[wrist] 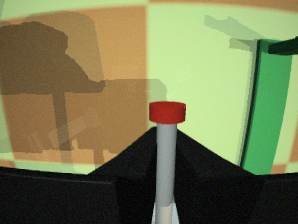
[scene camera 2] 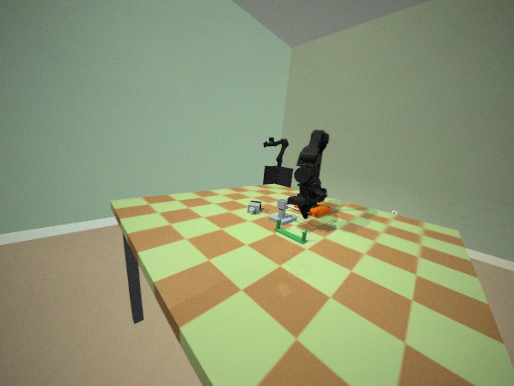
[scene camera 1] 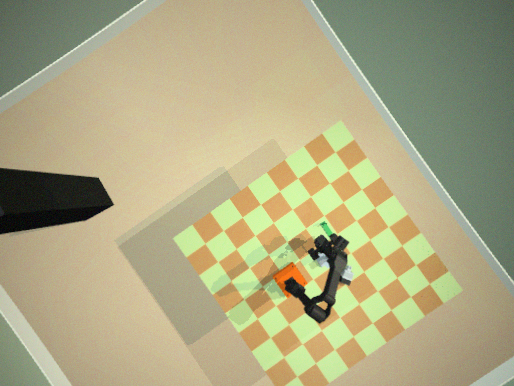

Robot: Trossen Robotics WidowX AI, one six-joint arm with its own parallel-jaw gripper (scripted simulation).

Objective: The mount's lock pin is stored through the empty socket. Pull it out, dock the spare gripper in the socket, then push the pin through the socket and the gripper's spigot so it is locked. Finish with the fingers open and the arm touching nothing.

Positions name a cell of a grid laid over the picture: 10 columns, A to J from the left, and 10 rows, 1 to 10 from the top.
The gripper (scene camera 2: F6) holds a lock pin.
The gripper also shows in the wrist view (wrist: F7).
